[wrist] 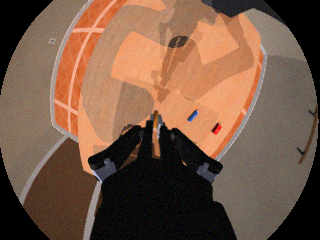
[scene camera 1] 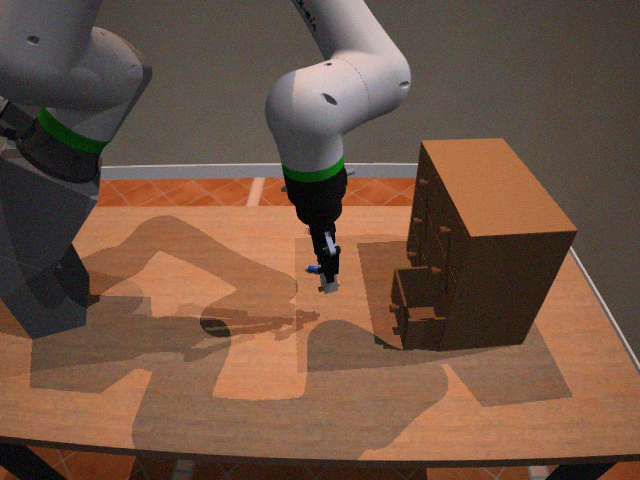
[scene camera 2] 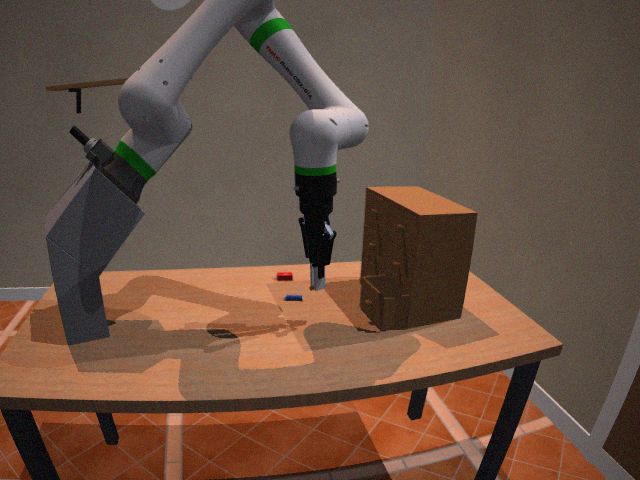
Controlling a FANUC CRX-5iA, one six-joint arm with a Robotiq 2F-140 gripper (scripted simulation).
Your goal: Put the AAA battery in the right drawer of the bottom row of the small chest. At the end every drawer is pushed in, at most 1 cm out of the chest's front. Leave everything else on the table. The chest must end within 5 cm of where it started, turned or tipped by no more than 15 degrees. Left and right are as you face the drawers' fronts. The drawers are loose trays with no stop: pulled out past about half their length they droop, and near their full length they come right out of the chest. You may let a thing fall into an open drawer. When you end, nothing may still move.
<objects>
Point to a drawer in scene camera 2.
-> At 378, 216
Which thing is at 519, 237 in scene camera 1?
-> A brown chest.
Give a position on a drawer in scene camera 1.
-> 455, 238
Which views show my gripper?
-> The wrist view, scene camera 1 and scene camera 2: all of them.
</objects>
